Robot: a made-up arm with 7 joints. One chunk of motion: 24 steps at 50 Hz.
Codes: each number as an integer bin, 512 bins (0 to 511) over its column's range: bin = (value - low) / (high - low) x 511, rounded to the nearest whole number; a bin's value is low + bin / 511 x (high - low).
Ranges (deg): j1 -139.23..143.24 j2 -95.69..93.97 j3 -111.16..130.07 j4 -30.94..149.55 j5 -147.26..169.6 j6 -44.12..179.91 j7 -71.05..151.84
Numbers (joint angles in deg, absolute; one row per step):
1: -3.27 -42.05 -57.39 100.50 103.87 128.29 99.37
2: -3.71 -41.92 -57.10 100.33 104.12 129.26 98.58
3: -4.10 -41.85 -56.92 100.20 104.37 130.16 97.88
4: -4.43 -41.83 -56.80 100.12 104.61 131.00 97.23
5: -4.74 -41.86 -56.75 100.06 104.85 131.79 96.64
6: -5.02 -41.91 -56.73 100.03 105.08 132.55 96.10
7: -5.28 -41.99 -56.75 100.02 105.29 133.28 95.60
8: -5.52 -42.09 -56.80 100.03 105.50 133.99 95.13
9: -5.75 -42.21 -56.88 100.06 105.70 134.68 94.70
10: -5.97 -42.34 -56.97 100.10 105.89 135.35 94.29
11: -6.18 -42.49 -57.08 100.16 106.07 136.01 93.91
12: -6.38 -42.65 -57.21 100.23 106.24 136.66 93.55
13: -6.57 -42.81 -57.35 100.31 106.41 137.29 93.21
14: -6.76 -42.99 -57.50 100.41 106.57 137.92 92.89
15: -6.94 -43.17 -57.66 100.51 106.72 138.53 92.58
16: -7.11 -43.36 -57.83 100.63 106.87 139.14 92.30
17: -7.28 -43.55 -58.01 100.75 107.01 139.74 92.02
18: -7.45 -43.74 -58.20 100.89 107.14 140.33 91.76
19: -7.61 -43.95 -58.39 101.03 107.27 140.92 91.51
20: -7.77 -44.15 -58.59 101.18 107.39 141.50 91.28
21: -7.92 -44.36 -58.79 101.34 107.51 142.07 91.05
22: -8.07 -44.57 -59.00 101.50 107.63 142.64 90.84
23: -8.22 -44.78 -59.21 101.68 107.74 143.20 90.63
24: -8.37 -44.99 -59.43 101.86 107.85 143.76 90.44
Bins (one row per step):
1: 246 145 114 372 405 393 391
2: 245 145 115 372 405 395 389
3: 244 145 115 371 406 398 387
4: 244 145 115 371 406 399 386
5: 243 145 115 371 407 401 384
6: 243 145 115 371 407 403 383
7: 242 145 115 371 407 405 382
8: 242 144 115 371 408 406 381
9: 241 144 115 371 408 408 380
10: 241 144 115 371 408 409 379
11: 241 143 115 371 409 411 378
12: 240 143 114 371 409 412 377
13: 240 142 114 372 409 414 377
14: 240 142 114 372 409 415 376
15: 239 142 113 372 410 417 375
16: 239 141 113 372 410 418 374
17: 239 140 113 373 410 419 374
18: 238 140 112 373 410 421 373
19: 238 139 112 374 410 422 373
20: 238 139 111 374 411 423 372
21: 238 138 111 375 411 425 372
22: 237 138 110 375 411 426 371
23: 237 137 110 375 411 427 371
24: 237 137 110 376 411 429 370

